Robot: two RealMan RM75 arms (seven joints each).
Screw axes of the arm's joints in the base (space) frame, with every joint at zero. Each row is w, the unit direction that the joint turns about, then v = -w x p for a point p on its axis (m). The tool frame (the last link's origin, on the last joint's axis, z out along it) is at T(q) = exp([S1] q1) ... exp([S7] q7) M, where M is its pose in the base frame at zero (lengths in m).
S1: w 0 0 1 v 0 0 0
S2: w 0 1 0 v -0.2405 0 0
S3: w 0 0 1 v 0 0 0
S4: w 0 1 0 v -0.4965 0 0
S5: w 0 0 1 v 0 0 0
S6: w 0 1 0 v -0.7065 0 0
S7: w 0 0 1 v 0 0 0
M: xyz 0 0 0.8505 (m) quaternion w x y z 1 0 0 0
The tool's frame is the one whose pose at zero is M.
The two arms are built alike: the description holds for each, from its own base.
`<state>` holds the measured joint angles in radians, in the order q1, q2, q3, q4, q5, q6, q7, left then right.
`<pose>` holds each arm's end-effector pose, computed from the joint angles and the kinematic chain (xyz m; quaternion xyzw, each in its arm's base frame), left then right.
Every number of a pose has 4 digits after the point. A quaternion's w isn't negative.
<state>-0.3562 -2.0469 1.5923 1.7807 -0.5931 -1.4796 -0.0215 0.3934 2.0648 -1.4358 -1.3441 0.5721 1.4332 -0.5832</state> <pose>-0.1506 0.3134 0.0153 -0.8382 -0.4775 0.0484 0.2591 0.2445 0.3240 -0.0048 -0.8867 0.3881 -0.1668 0.1881</pose>
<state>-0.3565 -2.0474 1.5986 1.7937 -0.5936 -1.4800 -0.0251 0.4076 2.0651 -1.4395 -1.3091 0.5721 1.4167 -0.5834</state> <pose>-0.1470 0.3124 0.0152 -0.8409 -0.4730 0.0457 0.2590 0.2466 0.3262 -0.0092 -0.8858 0.3905 -0.1691 0.1853</pose>
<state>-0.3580 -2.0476 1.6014 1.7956 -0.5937 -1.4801 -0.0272 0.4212 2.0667 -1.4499 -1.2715 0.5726 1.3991 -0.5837</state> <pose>-0.1458 0.3123 0.0148 -0.8416 -0.4720 0.0454 0.2585 0.2487 0.3272 -0.0155 -0.8855 0.3917 -0.1732 0.1800</pose>
